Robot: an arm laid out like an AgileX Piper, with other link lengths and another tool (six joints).
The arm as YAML. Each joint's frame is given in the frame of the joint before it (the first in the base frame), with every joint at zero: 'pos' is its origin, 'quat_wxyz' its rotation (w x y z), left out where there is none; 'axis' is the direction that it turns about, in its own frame. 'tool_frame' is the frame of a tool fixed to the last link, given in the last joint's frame.
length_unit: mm
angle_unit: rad
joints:
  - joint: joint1
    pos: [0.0, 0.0, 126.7]
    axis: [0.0, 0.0, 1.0]
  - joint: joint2
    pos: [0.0, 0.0, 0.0]
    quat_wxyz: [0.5, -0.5, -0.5, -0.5]
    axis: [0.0, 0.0, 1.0]
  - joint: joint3
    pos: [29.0, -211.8, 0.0]
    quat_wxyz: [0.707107, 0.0, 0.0, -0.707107]
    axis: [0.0, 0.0, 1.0]
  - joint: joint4
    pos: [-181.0, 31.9, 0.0]
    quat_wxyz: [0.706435, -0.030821, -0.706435, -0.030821]
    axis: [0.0, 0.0, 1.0]
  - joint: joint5
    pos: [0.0, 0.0, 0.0]
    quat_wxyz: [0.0, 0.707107, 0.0, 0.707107]
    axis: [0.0, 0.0, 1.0]
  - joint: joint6
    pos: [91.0, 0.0, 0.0]
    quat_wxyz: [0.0, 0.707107, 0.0, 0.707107]
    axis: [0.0, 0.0, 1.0]
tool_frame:
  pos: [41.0, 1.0, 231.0]
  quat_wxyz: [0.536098, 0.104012, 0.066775, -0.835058]
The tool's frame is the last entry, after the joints.
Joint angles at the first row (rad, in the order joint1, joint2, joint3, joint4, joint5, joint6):
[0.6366, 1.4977, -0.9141, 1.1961, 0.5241, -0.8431]
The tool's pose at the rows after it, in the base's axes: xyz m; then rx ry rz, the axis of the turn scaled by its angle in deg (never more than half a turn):
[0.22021, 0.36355, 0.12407, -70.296, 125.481, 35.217]
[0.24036, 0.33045, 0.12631, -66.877, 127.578, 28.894]
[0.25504, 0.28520, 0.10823, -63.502, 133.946, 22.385]
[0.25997, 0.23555, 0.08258, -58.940, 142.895, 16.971]
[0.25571, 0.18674, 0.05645, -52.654, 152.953, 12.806]
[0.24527, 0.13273, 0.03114, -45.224, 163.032, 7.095]
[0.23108, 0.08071, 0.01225, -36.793, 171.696, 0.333]
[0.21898, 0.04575, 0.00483, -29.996, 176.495, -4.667]
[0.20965, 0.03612, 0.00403, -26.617, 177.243, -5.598]
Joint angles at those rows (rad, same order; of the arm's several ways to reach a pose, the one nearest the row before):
[0.6036, 1.3924, -0.9141, 1.0478, 0.5203, -0.7363]
[0.5315, 1.3109, -0.9141, 0.8522, 0.5478, -0.5770]
[0.4255, 1.2603, -0.9141, 0.6578, 0.6346, -0.4270]
[0.3120, 1.2307, -0.9141, 0.5038, 0.7491, -0.3048]
[0.2032, 1.2189, -0.9141, 0.3852, 0.8655, -0.2030]
[0.0957, 1.2157, -0.9141, 0.2609, 0.9734, -0.1177]
[0.0114, 1.2145, -0.9141, 0.1337, 1.0583, -0.0310]
[-0.0443, 1.1995, -0.9097, 0.0504, 1.1122, 0.0251]
[-0.0731, 1.1467, -0.8719, 0.0360, 1.1274, 0.0389]

